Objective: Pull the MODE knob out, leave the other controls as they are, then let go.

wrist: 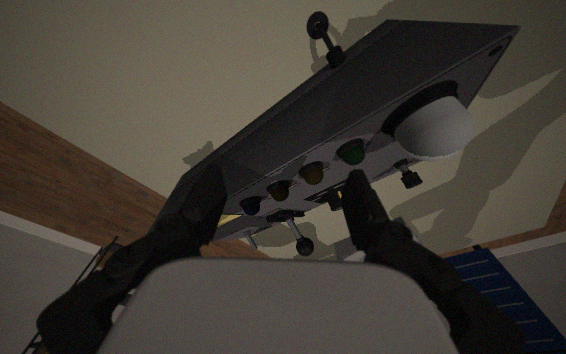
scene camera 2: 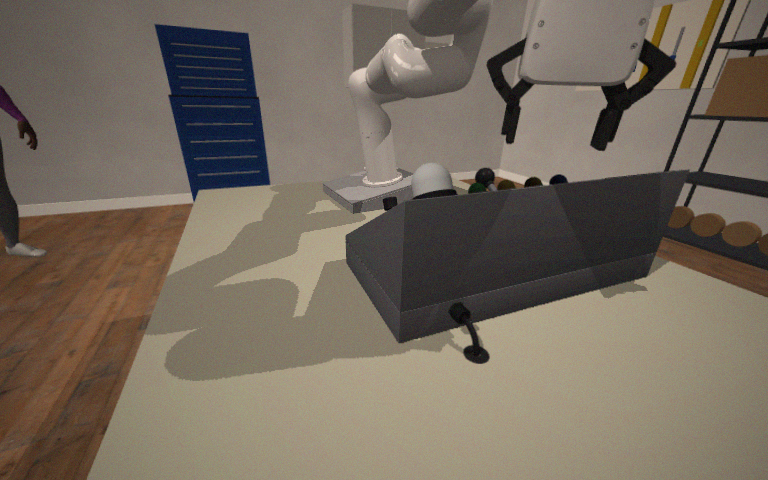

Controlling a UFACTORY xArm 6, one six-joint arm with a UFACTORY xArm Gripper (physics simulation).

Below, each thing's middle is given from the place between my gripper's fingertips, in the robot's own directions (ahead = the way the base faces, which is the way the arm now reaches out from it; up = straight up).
Right now my hand is 150 mm above the dark grey control console (scene camera 2: 439, 261), 110 mm past it and 100 mm to the right of it.
